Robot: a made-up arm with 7 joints. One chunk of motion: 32 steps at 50 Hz.
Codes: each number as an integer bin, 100 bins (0 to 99) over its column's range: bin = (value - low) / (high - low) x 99, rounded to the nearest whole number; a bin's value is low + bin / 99 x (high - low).
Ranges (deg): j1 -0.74..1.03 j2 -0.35..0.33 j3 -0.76..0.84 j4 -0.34..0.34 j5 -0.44..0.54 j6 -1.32..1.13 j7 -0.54..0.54
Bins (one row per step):
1: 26 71 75 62 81 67 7
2: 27 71 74 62 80 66 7
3: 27 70 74 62 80 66 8
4: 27 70 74 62 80 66 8
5: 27 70 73 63 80 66 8
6: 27 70 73 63 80 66 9
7: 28 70 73 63 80 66 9
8: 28 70 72 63 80 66 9
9: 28 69 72 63 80 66 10
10: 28 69 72 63 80 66 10
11: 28 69 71 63 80 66 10
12: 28 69 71 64 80 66 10
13: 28 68 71 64 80 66 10
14: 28 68 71 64 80 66 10
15: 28 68 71 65 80 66 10
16: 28 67 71 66 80 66 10
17: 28 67 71 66 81 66 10
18: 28 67 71 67 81 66 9
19: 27 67 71 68 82 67 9
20: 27 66 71 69 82 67 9
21: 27 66 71 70 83 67 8
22: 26 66 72 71 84 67 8
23: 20 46 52 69 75 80 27
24: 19 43 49 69 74 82 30
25: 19 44 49 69 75 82 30
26: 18 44 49 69 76 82 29
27: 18 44 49 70 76 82 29
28: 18 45 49 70 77 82 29
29: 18 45 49 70 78 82 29
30: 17 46 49 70 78 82 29
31: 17 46 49 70 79 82 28
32: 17 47 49 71 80 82 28
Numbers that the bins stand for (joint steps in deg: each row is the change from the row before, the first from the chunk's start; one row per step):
1: -0.275 0.138 0.452 0.086 0.362 0.338 -0.464
2: -0.257 0.138 0.436 0.086 0.352 0.313 -0.464
3: -0.257 0.131 0.436 0.086 0.352 0.313 -0.453
4: -0.257 0.131 0.436 0.086 0.352 0.313 -0.453
5: -0.257 0.131 0.420 0.093 0.352 0.313 -0.453
6: -0.257 0.131 0.420 0.093 0.352 0.313 -0.442
7: -0.239 0.131 0.420 0.093 0.352 0.313 -0.442
8: -0.239 0.131 0.404 0.093 0.352 0.313 -0.442
9: -0.239 0.124 0.404 0.093 0.352 0.313 -0.431
10: -0.239 0.124 0.404 0.093 0.352 0.313 -0.431
11: -0.239 0.124 0.387 0.093 0.352 0.313 -0.431
12: -0.239 0.124 0.387 0.100 0.352 0.313 -0.431
13: -0.239 0.117 0.387 0.100 0.352 0.313 -0.431
14: -0.239 0.117 0.387 0.100 0.352 0.313 -0.431
15: -0.239 0.117 0.387 0.106 0.352 0.313 -0.431
16: -0.239 0.110 0.387 0.113 0.352 0.313 -0.431
17: -0.239 0.110 0.387 0.113 0.362 0.313 -0.431
18: -0.239 0.110 0.387 0.120 0.362 0.313 -0.442
19: -0.257 0.110 0.387 0.127 0.372 0.338 -0.442
20: -0.257 0.103 0.387 0.134 0.372 0.338 -0.442
21: -0.257 0.103 0.387 0.141 0.382 0.338 -0.453
22: -0.275 0.103 0.404 0.148 0.392 0.338 -0.453
23: -0.382 -0.034 0.080 0.134 0.302 0.660 -0.245
24: -0.400 -0.055 0.032 0.134 0.293 0.709 -0.213
25: -0.400 -0.048 0.032 0.134 0.302 0.709 -0.213
26: -0.418 -0.048 0.032 0.134 0.312 0.709 -0.224
27: -0.418 -0.048 0.032 0.141 0.312 0.709 -0.224
28: -0.418 -0.041 0.032 0.141 0.322 0.709 -0.224
29: -0.418 -0.041 0.032 0.141 0.332 0.709 -0.224
30: -0.436 -0.034 0.032 0.141 0.332 0.709 -0.224
31: -0.436 -0.034 0.032 0.141 0.342 0.709 -0.235
32: -0.436 -0.027 0.032 0.148 0.352 0.709 -0.235

